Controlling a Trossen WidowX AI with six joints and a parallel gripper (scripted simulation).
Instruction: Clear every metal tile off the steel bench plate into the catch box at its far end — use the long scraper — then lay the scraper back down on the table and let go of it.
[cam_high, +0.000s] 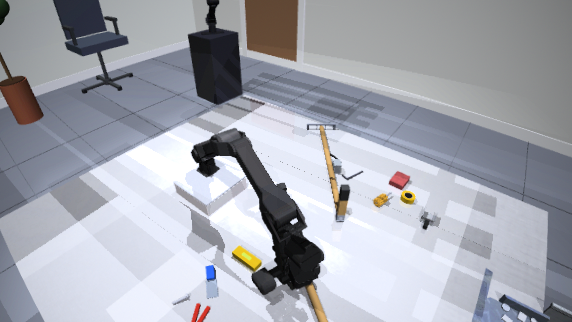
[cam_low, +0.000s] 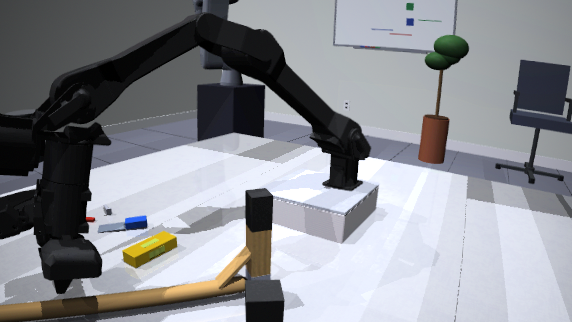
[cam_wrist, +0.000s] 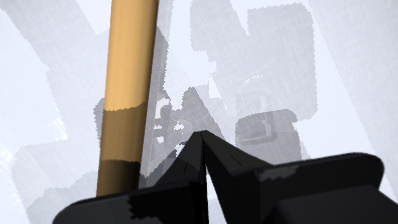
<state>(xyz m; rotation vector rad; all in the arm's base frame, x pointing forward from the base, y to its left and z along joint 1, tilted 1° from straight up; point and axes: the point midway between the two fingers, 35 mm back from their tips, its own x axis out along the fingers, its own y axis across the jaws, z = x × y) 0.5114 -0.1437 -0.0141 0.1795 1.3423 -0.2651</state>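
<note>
Now: the long scraper 40 mm ahead of my gripper tip, 20 mm to the left of it and 50 mm above it. Round my gripper tip: yellow level (160 mm behind); then orange piece (30 mm ahead, 470 mm to the left); then blue-tipped block (190 mm behind, 120 mm to the right, 10 mm below).
</note>
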